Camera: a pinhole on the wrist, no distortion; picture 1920 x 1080 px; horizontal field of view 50.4 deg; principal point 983.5 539.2 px. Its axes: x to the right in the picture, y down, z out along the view. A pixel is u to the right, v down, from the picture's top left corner.
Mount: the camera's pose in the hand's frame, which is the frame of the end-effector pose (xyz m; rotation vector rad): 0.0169 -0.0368 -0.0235 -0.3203 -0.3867 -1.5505
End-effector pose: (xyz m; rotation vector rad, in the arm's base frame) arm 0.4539 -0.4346 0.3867 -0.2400 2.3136 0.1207
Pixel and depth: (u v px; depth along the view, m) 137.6 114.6 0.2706
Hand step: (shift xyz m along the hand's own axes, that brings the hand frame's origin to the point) -0.0479 0.1820 0.1687
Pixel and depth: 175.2 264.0 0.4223
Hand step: -0.0534 0.2976 0.2812
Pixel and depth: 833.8 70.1 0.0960
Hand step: -0.0088 0.0113 0.0588
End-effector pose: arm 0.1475 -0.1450 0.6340 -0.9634 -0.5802 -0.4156
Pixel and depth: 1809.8 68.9 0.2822
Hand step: -0.0611 -0.0169 0.2772
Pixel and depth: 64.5 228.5 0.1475
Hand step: -0.0101 0.0872 0.0793
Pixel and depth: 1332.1 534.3 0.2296
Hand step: 0.0067 0.0278 0.2001
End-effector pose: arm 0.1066 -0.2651 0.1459 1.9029 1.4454 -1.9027
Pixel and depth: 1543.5 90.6 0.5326
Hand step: -0.1234 0.0633 0.5141
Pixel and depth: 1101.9 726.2 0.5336
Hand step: 0.0445 0.1676 0.4720
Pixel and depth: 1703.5 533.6 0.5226
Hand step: -0.0082 0.0246 0.5267
